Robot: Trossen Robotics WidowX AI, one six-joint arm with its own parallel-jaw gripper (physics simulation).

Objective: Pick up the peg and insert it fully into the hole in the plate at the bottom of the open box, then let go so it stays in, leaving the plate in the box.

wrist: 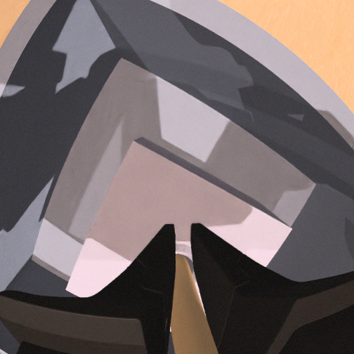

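The peg [187, 310], tan and smooth, shows between the dark fingers at the bottom centre of the wrist view. My gripper [181, 232] is shut on it, low over the plate. The pale pink plate [165, 190] lies at the bottom of the open grey box [250, 42], turned at an angle, partly shaded. A pale curved edge of the hole [183, 247] shows just beyond the peg's far end, between the fingertips. The fingers and peg hide the rest of the hole and the near part of the plate. How deep the peg's end sits cannot be told.
Lighter grey inner walls [192, 117] surround the plate's far sides, with a narrow dark gap along its far edge. Dark, shadowed sloping box sides rise around them to the pale rim. The orange-tan table [322, 30] shows beyond the rim at upper right and upper left.
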